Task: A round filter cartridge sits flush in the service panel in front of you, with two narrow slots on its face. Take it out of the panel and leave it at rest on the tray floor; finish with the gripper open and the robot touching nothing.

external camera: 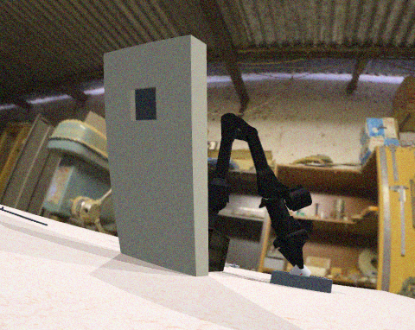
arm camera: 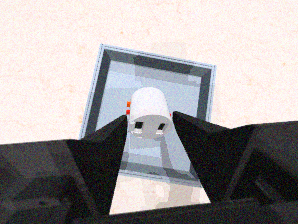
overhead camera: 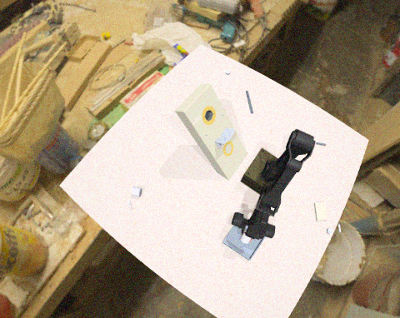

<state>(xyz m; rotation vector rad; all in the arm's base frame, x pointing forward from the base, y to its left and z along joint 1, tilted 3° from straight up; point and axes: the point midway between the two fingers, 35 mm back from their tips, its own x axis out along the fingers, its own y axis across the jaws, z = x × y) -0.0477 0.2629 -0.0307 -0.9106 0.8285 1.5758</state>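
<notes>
Now: gripper tip 10 mm above the round white filter cartridge. From my gripper tip the other things lie so: blue tray: 10 mm to the left, 40 mm below; pale card: 290 mm behind, 300 mm to the right, 40 mm below; grey bracket: 310 mm ahead, 300 mm to the right, 130 mm above.
</notes>
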